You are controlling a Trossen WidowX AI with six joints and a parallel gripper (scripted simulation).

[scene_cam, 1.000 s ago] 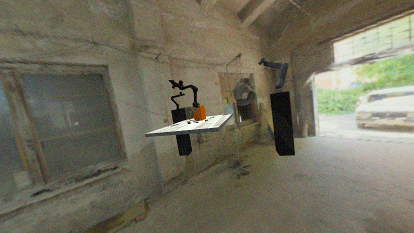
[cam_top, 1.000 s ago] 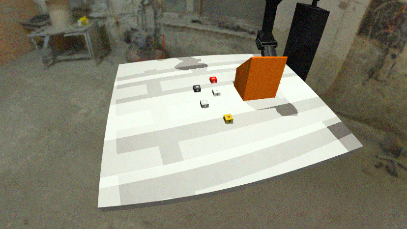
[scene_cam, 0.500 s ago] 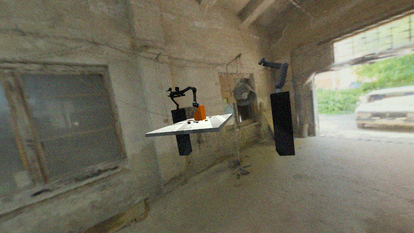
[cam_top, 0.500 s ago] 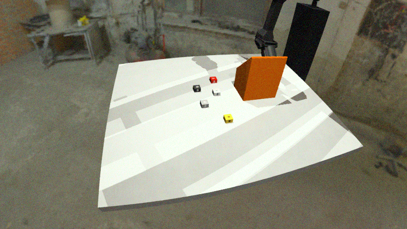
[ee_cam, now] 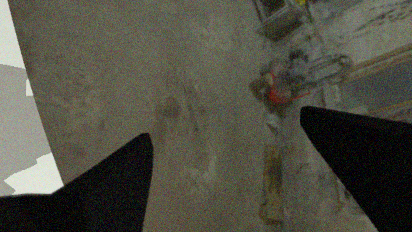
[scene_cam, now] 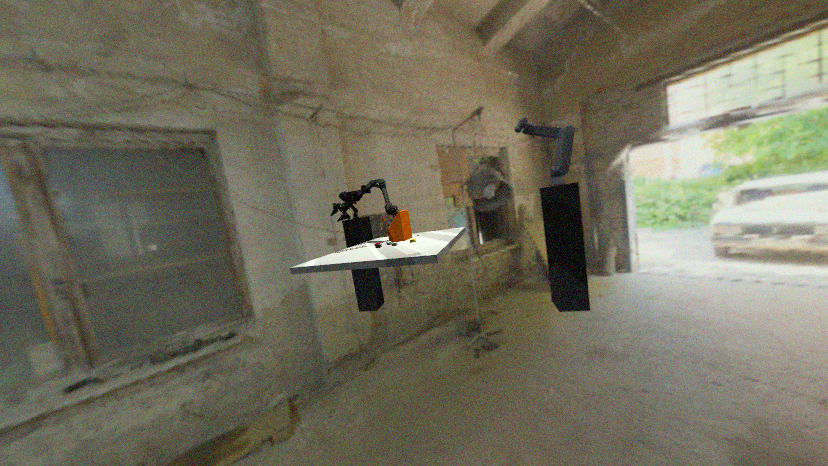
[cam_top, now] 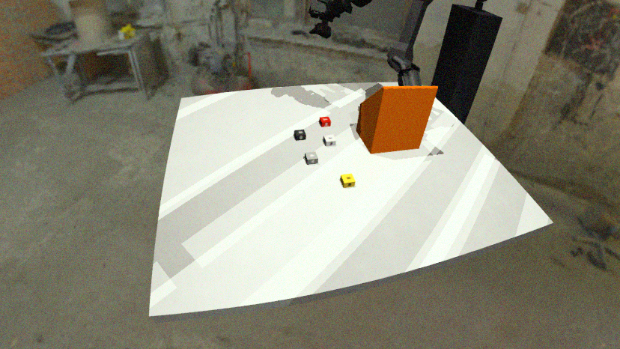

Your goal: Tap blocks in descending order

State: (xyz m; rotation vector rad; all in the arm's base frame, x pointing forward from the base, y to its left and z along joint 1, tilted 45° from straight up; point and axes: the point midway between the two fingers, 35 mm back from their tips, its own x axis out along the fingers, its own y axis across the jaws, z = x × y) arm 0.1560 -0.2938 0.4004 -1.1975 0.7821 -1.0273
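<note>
The red block is 5 cm ahead of my gripper tip, 36 cm to the left of it and 24 cm below it. From my gripper tip the other things lie so: white block 7 cm ahead, 47 cm to the left, 24 cm below; then grey block 15 cm ahead, 54 cm to the left, 24 cm below; then black block 15 cm ahead, 42 cm to the left, 24 cm below.
</note>
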